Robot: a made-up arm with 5 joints. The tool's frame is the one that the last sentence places.
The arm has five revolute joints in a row. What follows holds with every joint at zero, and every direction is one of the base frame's.
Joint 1 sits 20 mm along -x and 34.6 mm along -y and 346.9 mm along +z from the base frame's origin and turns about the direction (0.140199, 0.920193, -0.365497), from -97.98 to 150.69 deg.
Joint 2 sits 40.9 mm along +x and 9.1 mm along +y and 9.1 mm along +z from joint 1 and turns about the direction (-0.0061, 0.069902, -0.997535), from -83.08 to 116.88 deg.
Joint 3 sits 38.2 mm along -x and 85.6 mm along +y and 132.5 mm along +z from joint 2 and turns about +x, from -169.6 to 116.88 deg.
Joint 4 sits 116.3 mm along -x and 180.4 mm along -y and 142.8 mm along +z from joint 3 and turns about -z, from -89.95 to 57.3 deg.
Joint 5 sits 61.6 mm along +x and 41 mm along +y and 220 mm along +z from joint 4 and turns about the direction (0.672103, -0.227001, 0.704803), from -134.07 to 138.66 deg.
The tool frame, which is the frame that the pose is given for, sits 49.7 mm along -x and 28.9 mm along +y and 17.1 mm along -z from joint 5; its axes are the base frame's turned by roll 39.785, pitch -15.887 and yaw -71.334 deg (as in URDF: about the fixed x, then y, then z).
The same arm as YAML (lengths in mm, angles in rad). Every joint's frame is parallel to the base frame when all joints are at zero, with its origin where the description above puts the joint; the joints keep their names.
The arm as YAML. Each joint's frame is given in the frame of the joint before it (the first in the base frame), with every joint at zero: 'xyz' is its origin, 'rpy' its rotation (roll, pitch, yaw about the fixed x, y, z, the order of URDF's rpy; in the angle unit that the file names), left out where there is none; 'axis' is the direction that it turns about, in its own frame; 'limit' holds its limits. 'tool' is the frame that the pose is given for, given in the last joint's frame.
units:
  length: mm
  angle: rad
joints:
  - name: joint 1
    type: revolute
    origin:
      xyz: [-20.0, -34.6, 346.9]
    axis: [0.140199, 0.920193, -0.365497]
    limit:
      lower: -1.7101
      upper: 2.63
  - name: joint 2
    type: revolute
    origin:
      xyz: [40.9, 9.1, 9.1]
    axis: [-0.0061, 0.069902, -0.997535]
    limit:
      lower: -1.45
      upper: 2.0399
  - name: joint 3
    type: revolute
    origin:
      xyz: [-38.2, 85.6, 132.5]
    axis: [1.0, 0.0, 0.0]
    limit:
      lower: -2.9601
      upper: 2.0399
  - name: joint 4
    type: revolute
    origin:
      xyz: [-116.3, -180.4, 142.8]
    axis: [0.0, 0.0, -1.0]
    limit:
      lower: -1.5699
      upper: 1.0001
  - name: joint 5
    type: revolute
    origin:
      xyz: [61.6, 41.0, 220.0]
    axis: [0.672103, -0.227001, 0.704803]
    limit:
      lower: -2.34
      upper: 2.4201
tool:
  origin:
    xyz: [-49.7, 28.9, -17.1]
    rpy: [0.6944, -0.2773, -1.245]

